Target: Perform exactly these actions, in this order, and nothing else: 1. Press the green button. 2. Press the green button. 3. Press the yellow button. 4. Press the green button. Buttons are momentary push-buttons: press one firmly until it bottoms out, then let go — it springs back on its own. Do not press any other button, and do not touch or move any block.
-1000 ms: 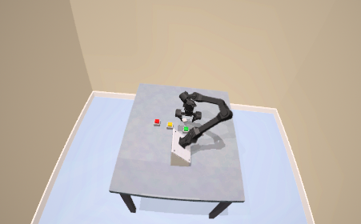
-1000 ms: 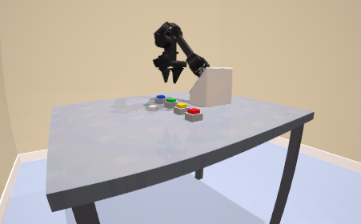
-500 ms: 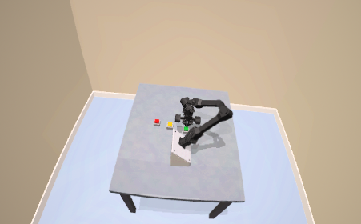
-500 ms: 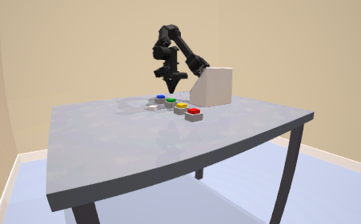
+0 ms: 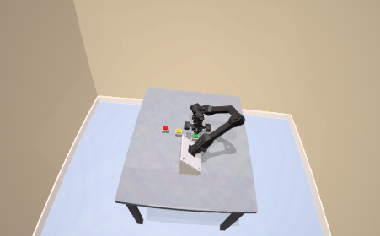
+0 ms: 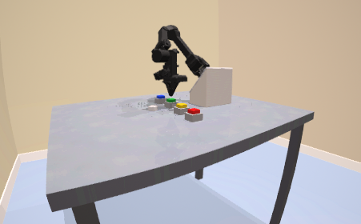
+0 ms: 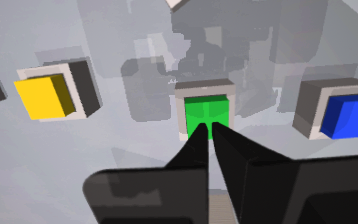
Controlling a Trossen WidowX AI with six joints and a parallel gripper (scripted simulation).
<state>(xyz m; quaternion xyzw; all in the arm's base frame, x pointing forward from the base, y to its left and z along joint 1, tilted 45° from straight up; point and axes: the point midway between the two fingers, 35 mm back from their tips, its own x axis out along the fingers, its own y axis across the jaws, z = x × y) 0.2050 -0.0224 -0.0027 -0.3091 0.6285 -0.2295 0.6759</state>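
Now: the green button 20 mm below my gripper tip. Also, from my gripper tip: blue button (120 mm to the right, 20 mm below); yellow button (130 mm to the left, 20 mm below, 20 mm ahead); small white block (100 mm ahead, 40 mm below, 20 mm to the left).
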